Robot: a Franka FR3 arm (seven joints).
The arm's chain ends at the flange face. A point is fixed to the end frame.
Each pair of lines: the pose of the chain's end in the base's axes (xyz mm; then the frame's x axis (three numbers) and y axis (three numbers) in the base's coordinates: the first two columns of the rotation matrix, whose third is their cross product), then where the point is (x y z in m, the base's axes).
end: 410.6 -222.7 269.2 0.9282 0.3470 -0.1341 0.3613 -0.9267 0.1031
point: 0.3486 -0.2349 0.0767
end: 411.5 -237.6 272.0 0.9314 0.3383 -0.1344 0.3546 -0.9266 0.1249
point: 0.3508 -0.2534 0.0793
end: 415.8 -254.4 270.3 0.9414 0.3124 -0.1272 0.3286 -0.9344 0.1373
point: 0.3568 -0.2704 0.0771
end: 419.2 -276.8 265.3 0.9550 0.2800 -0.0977 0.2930 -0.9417 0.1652
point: 0.3667 -0.2944 0.0704
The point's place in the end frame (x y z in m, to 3 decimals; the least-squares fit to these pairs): -0.036 -0.031 0.197
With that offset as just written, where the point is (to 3 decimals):
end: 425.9 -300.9 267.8 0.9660 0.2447 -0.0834 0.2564 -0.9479 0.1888
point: 0.377 -0.320 0.072
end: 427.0 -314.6 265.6 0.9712 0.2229 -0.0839 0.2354 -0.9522 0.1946
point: 0.378 -0.334 0.070
